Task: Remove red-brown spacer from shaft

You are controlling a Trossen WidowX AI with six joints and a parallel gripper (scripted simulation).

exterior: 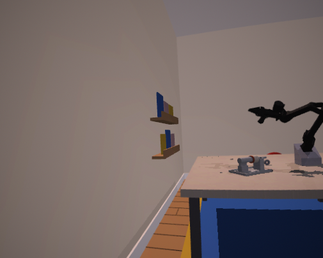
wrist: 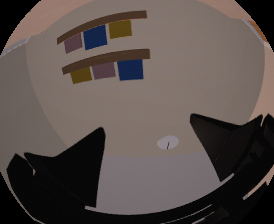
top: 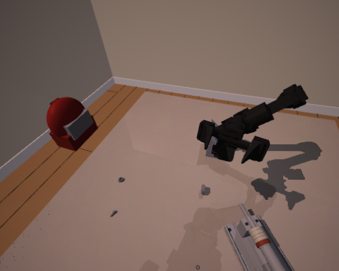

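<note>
Now: the cream spacer 3 cm ahead of my gripper tip, 17 cm to the left of it and 35 cm below it. From my gripper tip the other things lie so: thin grey shaft 3 cm ahead, 17 cm to the left, 35 cm below; then grey cylinder 13 cm behind, 3 cm to the right, 40 cm below; then red-brown spacer 5 cm ahead, 18 cm to the left, 35 cm below.
</note>
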